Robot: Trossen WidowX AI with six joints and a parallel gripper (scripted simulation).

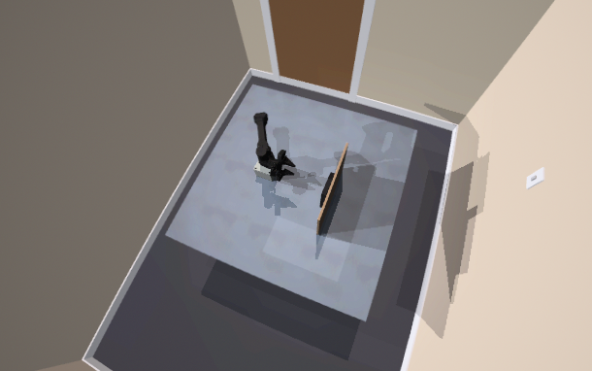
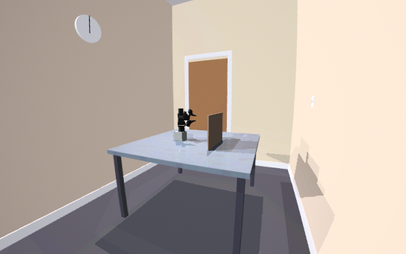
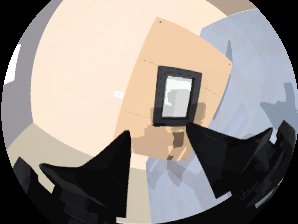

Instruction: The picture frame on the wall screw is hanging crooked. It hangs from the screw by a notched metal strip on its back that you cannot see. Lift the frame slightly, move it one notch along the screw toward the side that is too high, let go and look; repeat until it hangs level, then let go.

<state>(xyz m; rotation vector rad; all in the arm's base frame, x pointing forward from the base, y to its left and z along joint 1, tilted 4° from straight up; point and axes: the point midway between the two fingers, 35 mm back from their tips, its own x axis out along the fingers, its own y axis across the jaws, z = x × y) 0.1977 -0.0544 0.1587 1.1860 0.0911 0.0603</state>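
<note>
My gripper tip is now 20 cm short of the picture frame, 9 cm above it and 1 cm to the right of it. From my gripper tip the other things lie so: tan wall panel 21 cm ahead, 11 cm below, 2 cm to the left.
</note>
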